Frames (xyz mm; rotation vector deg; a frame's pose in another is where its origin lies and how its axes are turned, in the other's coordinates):
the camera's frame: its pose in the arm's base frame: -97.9 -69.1 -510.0 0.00 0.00 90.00
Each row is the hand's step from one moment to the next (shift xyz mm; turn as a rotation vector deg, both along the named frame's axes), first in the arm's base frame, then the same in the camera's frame.
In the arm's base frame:
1: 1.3 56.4 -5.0 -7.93 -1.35 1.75
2: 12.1 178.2 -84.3 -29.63 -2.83 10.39
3: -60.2 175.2 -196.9 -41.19 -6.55 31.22
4: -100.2 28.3 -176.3 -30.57 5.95 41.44
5: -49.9 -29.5 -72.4 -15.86 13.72 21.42
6: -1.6 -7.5 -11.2 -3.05 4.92 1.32
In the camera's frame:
1: 56.4 -1.3 -5.0 -1.35 7.93 1.75
2: 178.2 -12.1 -84.3 -2.83 29.63 10.39
3: 175.2 60.2 -196.9 -6.55 41.19 31.22
4: 28.3 100.2 -176.3 5.95 30.57 41.44
5: -29.5 49.9 -72.4 13.72 15.86 21.42
6: -7.5 1.6 -11.2 4.92 3.05 1.32

